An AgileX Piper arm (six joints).
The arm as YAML. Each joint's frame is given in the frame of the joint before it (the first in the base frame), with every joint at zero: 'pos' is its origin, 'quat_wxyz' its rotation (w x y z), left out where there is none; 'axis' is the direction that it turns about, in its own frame. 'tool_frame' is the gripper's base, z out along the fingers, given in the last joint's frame.
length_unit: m
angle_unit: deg
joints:
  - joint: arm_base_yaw
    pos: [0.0, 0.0, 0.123]
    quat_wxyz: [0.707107, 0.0, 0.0, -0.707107]
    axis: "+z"
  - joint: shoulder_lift
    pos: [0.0, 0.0, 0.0]
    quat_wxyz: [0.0, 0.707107, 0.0, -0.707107]
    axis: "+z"
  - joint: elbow
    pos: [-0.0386, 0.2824, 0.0]
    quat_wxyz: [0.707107, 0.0, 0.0, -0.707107]
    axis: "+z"
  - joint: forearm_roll
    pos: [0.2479, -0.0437, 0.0]
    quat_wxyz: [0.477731, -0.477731, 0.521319, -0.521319]
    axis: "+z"
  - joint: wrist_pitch
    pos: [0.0, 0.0, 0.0]
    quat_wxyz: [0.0, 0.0, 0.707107, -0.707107]
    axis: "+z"
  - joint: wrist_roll
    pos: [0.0, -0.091, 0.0]
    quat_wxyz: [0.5, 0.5, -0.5, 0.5]
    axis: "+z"
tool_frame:
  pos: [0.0, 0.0, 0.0]
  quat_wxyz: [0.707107, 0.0, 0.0, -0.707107]
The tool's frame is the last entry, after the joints.
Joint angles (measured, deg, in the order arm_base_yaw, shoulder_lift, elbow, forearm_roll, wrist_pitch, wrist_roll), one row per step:
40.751, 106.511, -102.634, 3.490, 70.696, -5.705
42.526, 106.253, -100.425, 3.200, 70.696, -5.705
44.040, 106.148, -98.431, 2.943, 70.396, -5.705
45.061, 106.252, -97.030, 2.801, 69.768, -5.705
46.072, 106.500, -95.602, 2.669, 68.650, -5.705
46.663, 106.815, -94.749, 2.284, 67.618, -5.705
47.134, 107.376, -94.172, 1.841, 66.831, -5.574
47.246, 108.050, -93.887, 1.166, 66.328, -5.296
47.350, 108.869, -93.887, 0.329, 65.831, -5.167
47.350, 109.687, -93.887, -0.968, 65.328, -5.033
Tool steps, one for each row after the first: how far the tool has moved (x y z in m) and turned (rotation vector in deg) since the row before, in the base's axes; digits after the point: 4 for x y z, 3 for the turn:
-0.0105, 0.0066, -0.0091, -1.513, 1.265, 1.774
-0.0087, 0.0056, -0.0089, -1.277, 0.981, 1.506
-0.0053, 0.0043, -0.0072, -0.718, 0.525, 0.998
-0.0047, 0.0048, -0.0081, -0.495, 0.294, 0.970
-0.0018, 0.0032, -0.0059, -0.367, -0.186, 0.590
-0.0007, 0.0030, -0.0063, -0.539, -0.055, 0.375
0.0015, 0.0014, -0.0059, -0.746, -0.125, -0.068
0.0023, 0.0018, -0.0055, -0.777, -0.364, 0.112
0.0033, 0.0008, -0.0055, -1.073, -0.701, 0.107

